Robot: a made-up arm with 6 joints.
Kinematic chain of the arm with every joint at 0, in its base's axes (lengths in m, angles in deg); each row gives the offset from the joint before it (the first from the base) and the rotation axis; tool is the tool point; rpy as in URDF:
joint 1: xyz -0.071 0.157 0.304 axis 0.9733 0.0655 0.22
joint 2: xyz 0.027 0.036 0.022 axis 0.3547 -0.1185 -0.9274
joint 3: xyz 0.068 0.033 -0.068 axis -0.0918 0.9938 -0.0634
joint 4: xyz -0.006 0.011 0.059 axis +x
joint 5: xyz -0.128 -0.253 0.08 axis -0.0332 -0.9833 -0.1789
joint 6: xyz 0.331 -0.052 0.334 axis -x
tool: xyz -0.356 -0.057 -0.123 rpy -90 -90 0
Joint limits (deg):
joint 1: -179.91..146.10
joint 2: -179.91..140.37
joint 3: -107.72..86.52
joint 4: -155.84..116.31
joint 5: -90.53..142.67
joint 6: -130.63..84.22
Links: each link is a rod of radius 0.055 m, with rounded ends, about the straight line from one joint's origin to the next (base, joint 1, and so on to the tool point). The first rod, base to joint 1, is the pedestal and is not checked.
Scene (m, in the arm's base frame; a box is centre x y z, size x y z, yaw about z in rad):
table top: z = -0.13
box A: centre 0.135 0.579 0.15 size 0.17 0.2 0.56 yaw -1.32
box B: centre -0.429 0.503 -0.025 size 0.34 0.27 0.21 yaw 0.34
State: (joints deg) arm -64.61 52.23 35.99 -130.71 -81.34 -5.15
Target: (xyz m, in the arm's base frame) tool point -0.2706 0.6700 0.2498
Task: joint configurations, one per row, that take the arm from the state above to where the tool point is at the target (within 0.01 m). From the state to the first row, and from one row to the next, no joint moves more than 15 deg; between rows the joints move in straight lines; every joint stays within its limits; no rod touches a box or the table.
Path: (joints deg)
1: -73.80 58.66 40.47 -118.26 -78.78 -4.88
2: -83.00 65.10 44.96 -105.81 -76.23 -4.62
3: -92.19 71.53 49.44 -93.36 -73.67 -4.35
4: -101.39 77.96 53.92 -80.91 -71.12 -4.09
5: -110.58 84.40 58.41 -68.46 -68.56 -3.82
6: -119.78 90.83 62.89 -56.01 -66.00 -3.55
7: -121.28 97.91 51.16 -57.13 -57.51 8.57
8: -122.79 104.99 39.43 -58.24 -49.02 20.69
9: -124.29 112.06 27.70 -59.36 -40.52 32.82
10: -125.80 119.14 15.97 -60.47 -32.03 44.94

